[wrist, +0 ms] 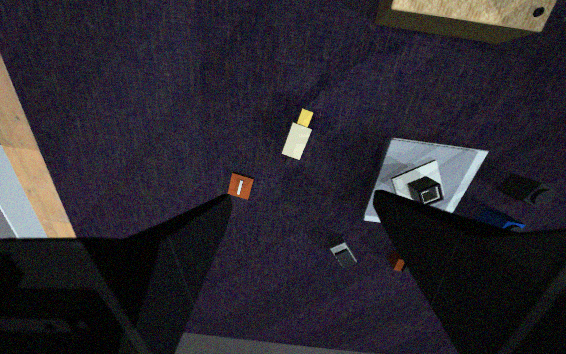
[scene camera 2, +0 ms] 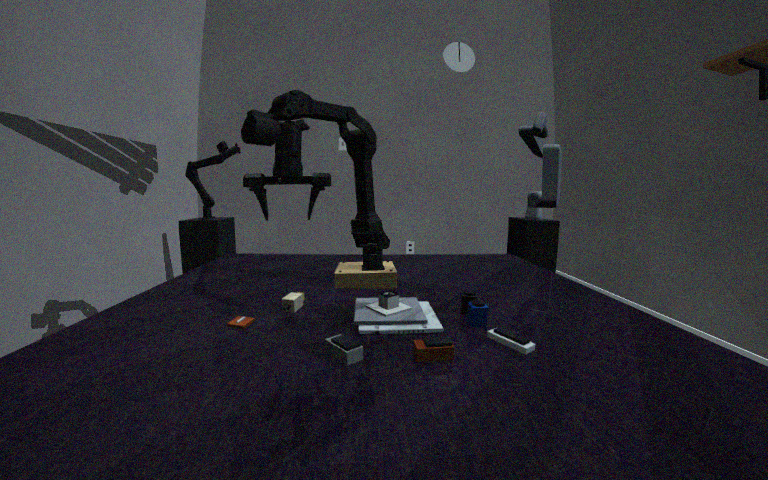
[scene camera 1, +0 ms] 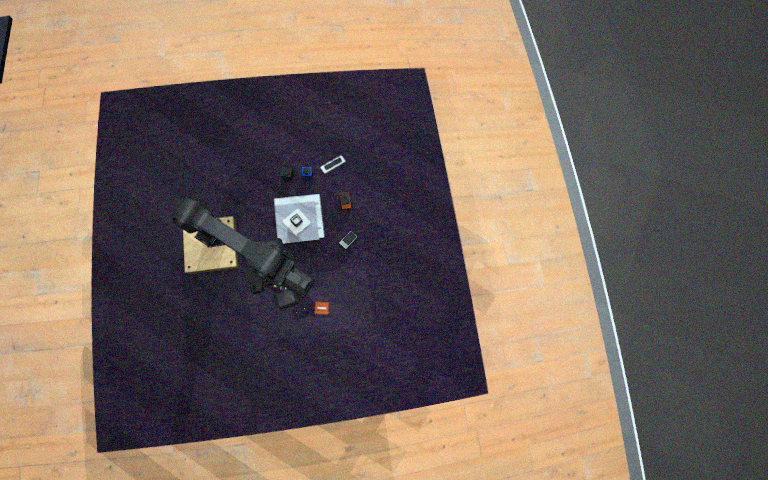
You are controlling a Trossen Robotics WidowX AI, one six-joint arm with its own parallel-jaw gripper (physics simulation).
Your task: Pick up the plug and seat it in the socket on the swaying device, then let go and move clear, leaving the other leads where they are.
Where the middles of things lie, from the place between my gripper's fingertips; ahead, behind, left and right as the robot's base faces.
Now: the plug (wrist: 299,132) 190 mm below my hand. Also, from my hand: device (scene camera 2: 388,314) 230 mm to the left, 170 mm below, 60 mm ahead; then black block (wrist: 534,193) 400 mm to the left, 180 mm below, 40 mm ahead; then orange-black connector block (scene camera 2: 438,348) 270 mm to the left, 230 mm ahead, 190 mm below.
